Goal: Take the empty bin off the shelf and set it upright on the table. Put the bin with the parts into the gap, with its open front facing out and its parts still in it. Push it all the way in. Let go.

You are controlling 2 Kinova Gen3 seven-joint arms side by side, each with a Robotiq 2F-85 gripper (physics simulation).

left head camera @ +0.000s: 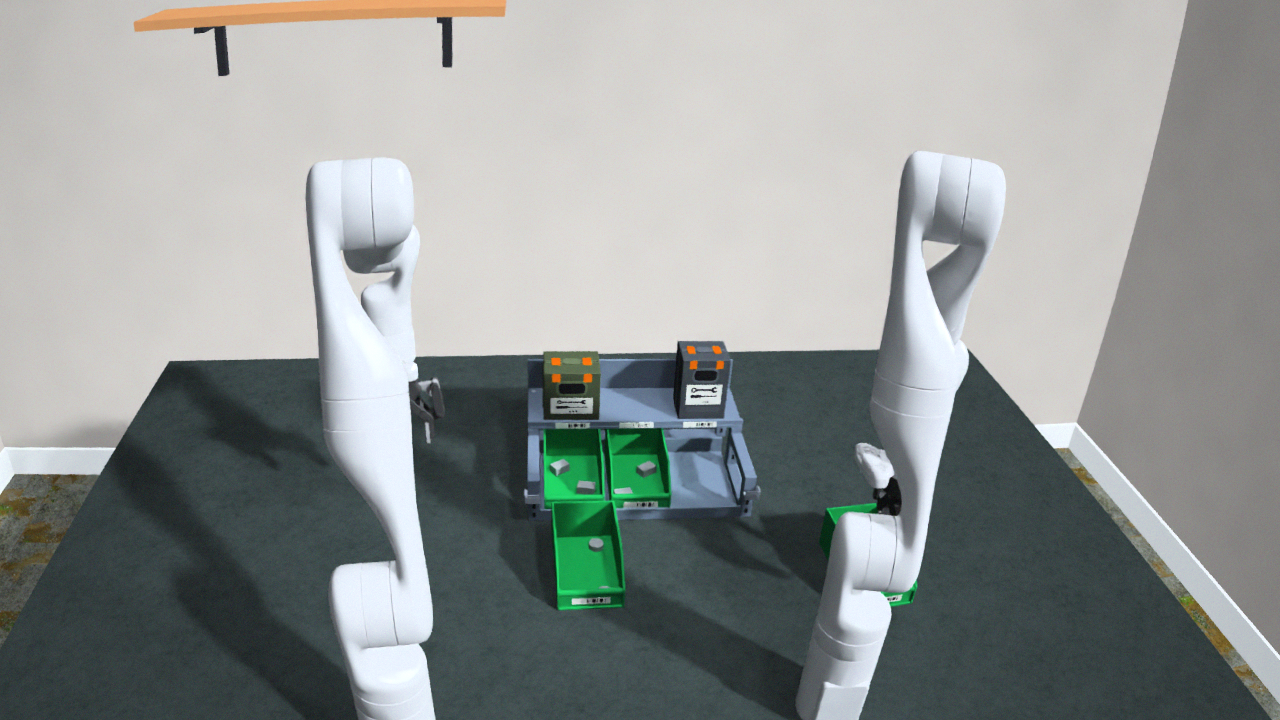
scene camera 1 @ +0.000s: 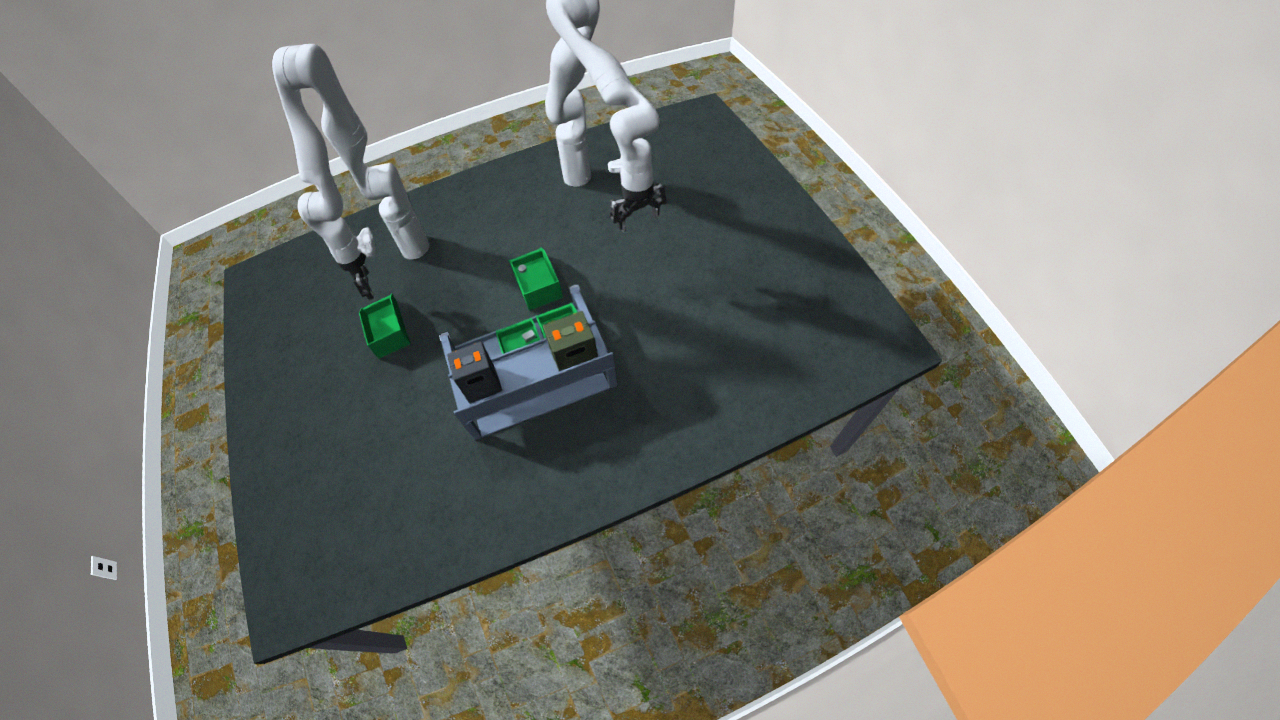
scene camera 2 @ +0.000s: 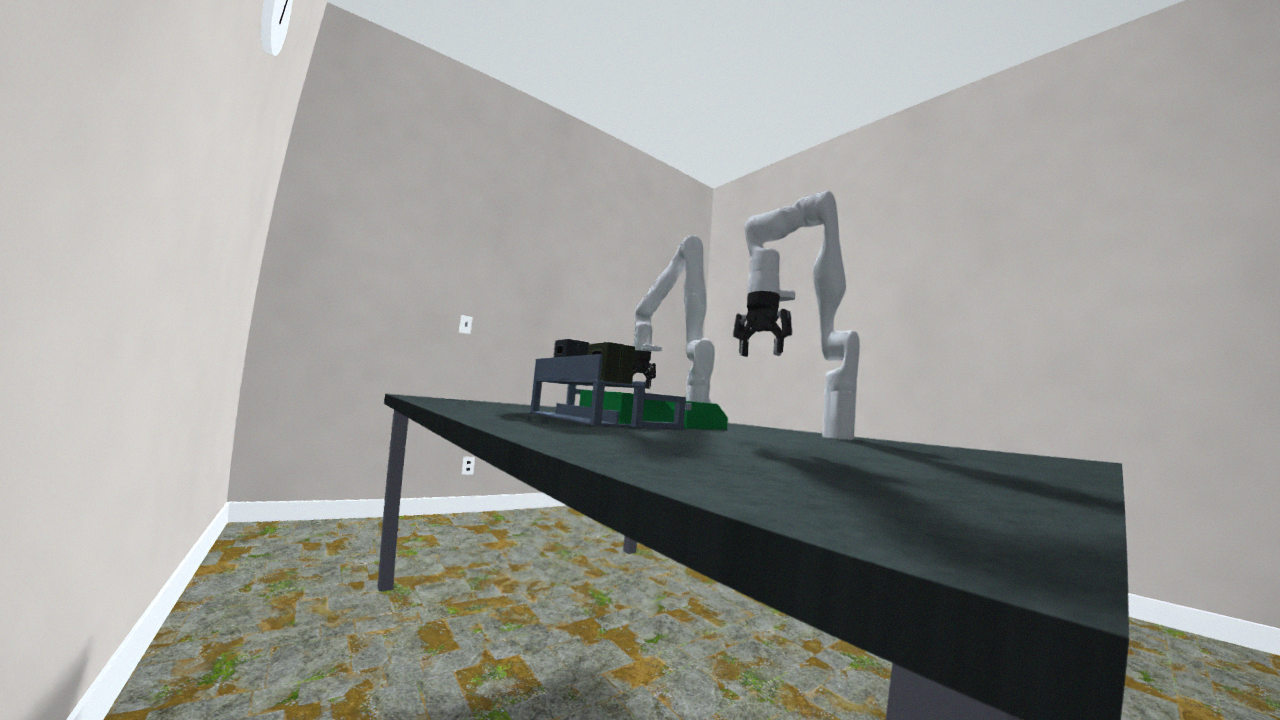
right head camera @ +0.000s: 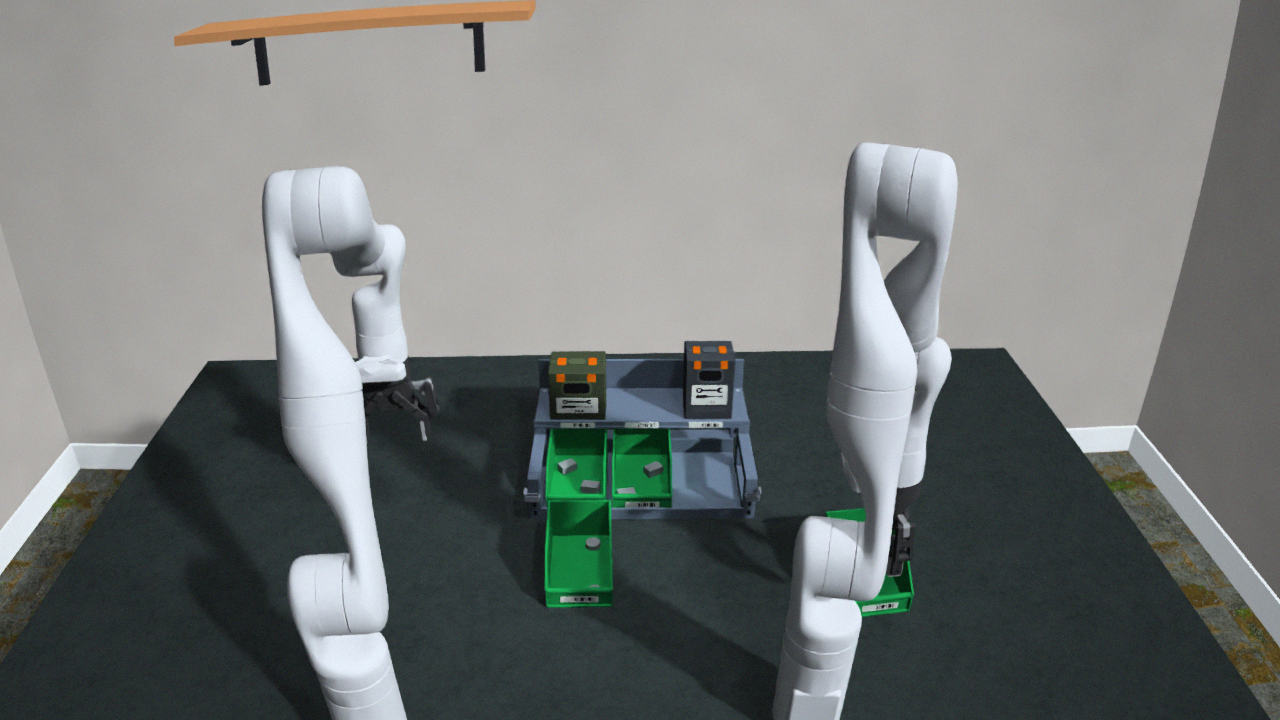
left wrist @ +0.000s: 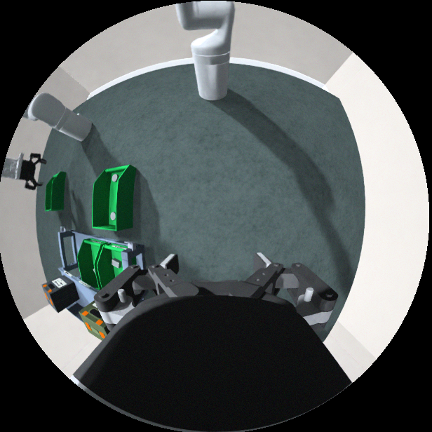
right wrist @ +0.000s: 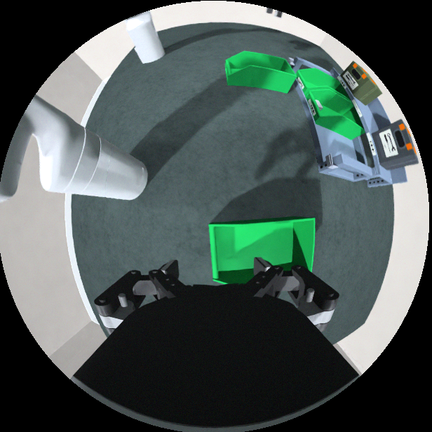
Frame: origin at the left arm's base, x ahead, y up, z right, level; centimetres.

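Where they show: left gripper, between the fingertips: [scene camera 1: 638,222] [scene camera 2: 760,355] [right head camera: 396,439]; right gripper, between the fingertips: [scene camera 1: 368,286]; left arm's base, origin of its link: [scene camera 1: 577,177] [scene camera 2: 837,438]; right arm's base, origin of its link: [left head camera: 827,706] [scene camera 1: 415,248] [right head camera: 806,714].
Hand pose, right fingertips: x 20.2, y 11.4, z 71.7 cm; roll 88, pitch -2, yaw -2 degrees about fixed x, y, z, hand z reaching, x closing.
Observation:
Things, the pixels of their top centre, and the offset from my right fingertips. "pt": a spot on its surface instead.
- empty green bin, centre of its top: [right head camera: 870,542] [left head camera: 873,537] [scene camera 1: 377,314] dx +7.4, dy -3.9, dz +0.7 cm
- bin with parts, centre of its top: [left head camera: 587,535] [right head camera: 578,534] [scene camera 1: 531,265] [scene camera 2: 697,402] dx +14.2, dy -3.9, dz -43.7 cm
- blue-grey shelf, a spot on its surface: [left head camera: 635,407] [right head camera: 643,407] [scene camera 1: 527,370] pt dx +45.6, dy -1.2, dz -30.8 cm
- olive box, centre of its top: [left head camera: 571,361] [right head camera: 577,361] [scene camera 1: 567,330] [scene camera 2: 611,344] dx +46.5, dy +8.4, dz -42.5 cm
- dark grey box, centre of its top: [right head camera: 709,349] [left head camera: 703,349] [scene camera 1: 467,359] [scene camera 2: 572,340] dx +44.1, dy +10.9, dz -19.5 cm
The empty green bin [left head camera: 836,519] [right head camera: 898,591] [scene camera 1: 384,324] [left wrist: 56,191] [right wrist: 250,245] stands upright on the table, right in the head views, partly hidden by the right arm. My right gripper [scene camera 1: 365,293] [right wrist: 215,267] is open just above its open-front end. The bin with parts [left head camera: 586,568] [right head camera: 577,568] [scene camera 1: 538,279] [left wrist: 113,197] [right wrist: 262,77] stands upright before the shelf's left part, parts inside. The gap [left head camera: 702,479] [right head camera: 702,479] is the shelf's right lower slot in the head views. My left gripper [scene camera 1: 640,219] [scene camera 2: 761,351] [left wrist: 215,262] is open and empty, high above the table, left of the shelf in the head views.
The blue-grey shelf [left head camera: 635,407] [right head camera: 644,407] [scene camera 1: 528,367] holds two green bins [left head camera: 572,447] [left head camera: 637,445] with grey parts in its lower level. An olive box [left head camera: 571,385] [right head camera: 577,385] and a dark grey box [left head camera: 702,380] [right head camera: 708,380] stand on its top.

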